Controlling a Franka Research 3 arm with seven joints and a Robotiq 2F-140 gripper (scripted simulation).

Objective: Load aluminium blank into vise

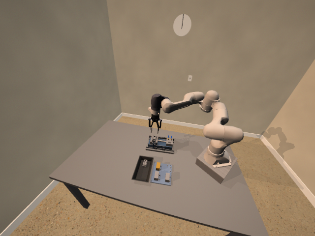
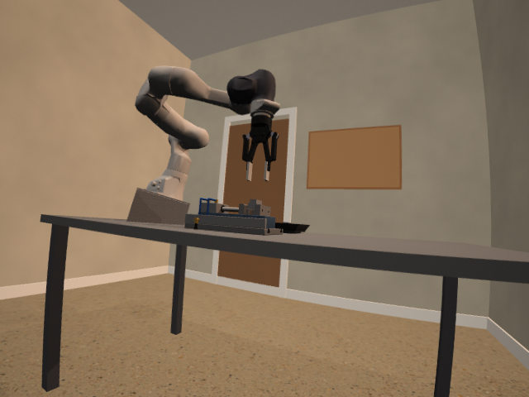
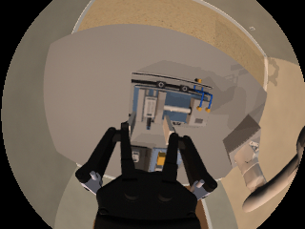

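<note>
Right now my hand is 170 mm above the vise and 70 mm past it. Also, from my hand: brass blank 280 mm to the left, 190 mm below, 80 mm behind.
</note>
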